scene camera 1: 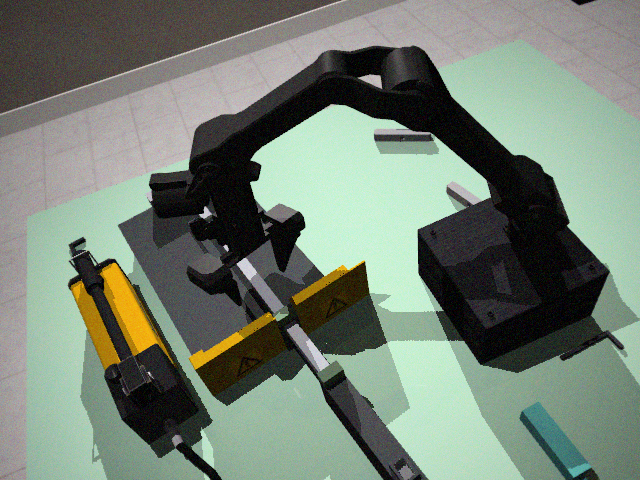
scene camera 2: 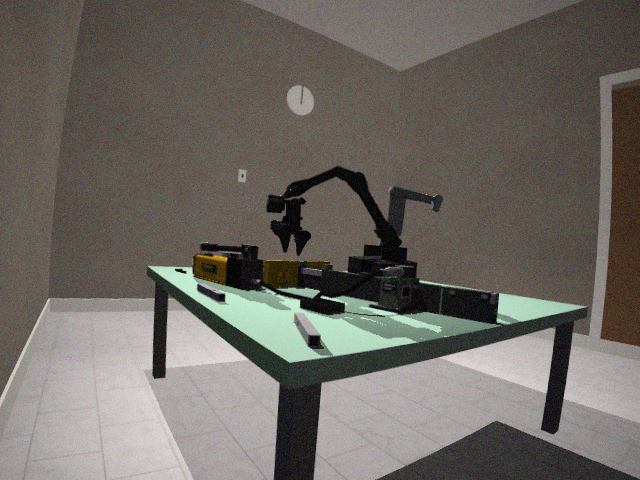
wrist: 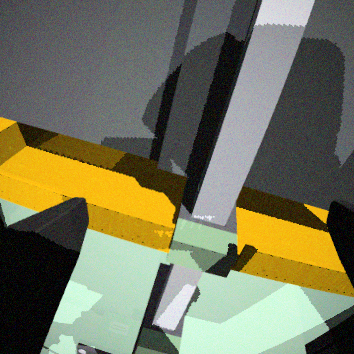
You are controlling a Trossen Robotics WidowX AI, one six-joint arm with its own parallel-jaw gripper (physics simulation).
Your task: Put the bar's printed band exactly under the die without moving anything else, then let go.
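Frame: origin at the arm's base, x ahead, y left, z up, level; centimetres.
Seen in the pictures: gripper, between the fingertips: [scene camera 1: 261, 287] [scene camera 2: 291, 254] [wrist: 210, 211]; arm's base, origin of its link: [scene camera 1: 532, 234] [scene camera 2: 389, 258].
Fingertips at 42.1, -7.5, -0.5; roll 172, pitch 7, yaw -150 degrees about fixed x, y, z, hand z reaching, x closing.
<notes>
Offsets run from my fingertips to a thing's top centre, as dx, dy, dz. "spot": to the spot under its first point. Level surfaces: height alone.
A long light grey bar {spot: +0.6, -4.4, -4.5} [scene camera 1: 258, 284] [wrist: 250, 110] runs along the dark grey plate {dz -6.5} [scene camera 1: 160, 268] [wrist: 75, 65] to the gap in the yellow guard {spot: +6.1, +6.9, -6.2} [scene camera 1: 242, 356] [scene camera 2: 280, 272] [wrist: 90, 182]. A pale green piece {spot: -1.8, +4.4, -2.2} [scene camera 1: 281, 313] [wrist: 205, 240] is at the gap. A grey length continues beyond it to a second green piece {spot: -5.9, +17.1, -2.2} [scene camera 1: 331, 374] in scene camera 1. I cannot tell which mark is the printed band or which part is the die. My gripper [scene camera 1: 261, 287] [scene camera 2: 292, 252] [wrist: 210, 211] is open and empty above the bar and guard, one finger on each side of the bar.
A yellow and black device {spot: +22.3, -5.7, -3.1} [scene camera 1: 129, 315] [scene camera 2: 210, 268] with a cable stands beside the plate. A dark rail {spot: -7.6, +24.4, -3.9} [scene camera 1: 361, 423], a teal block {-32.1, +38.2, -8.7} [scene camera 1: 553, 439], a hex key {-44.4, +23.1, -10.9} [scene camera 1: 589, 345] and loose grey bars {-38.9, -37.1, -9.5} [scene camera 1: 402, 135] {+27.8, +64.7, -9.5} [scene camera 2: 307, 329] {+36.0, +24.0, -9.5} [scene camera 2: 210, 292] are also on the table.
</notes>
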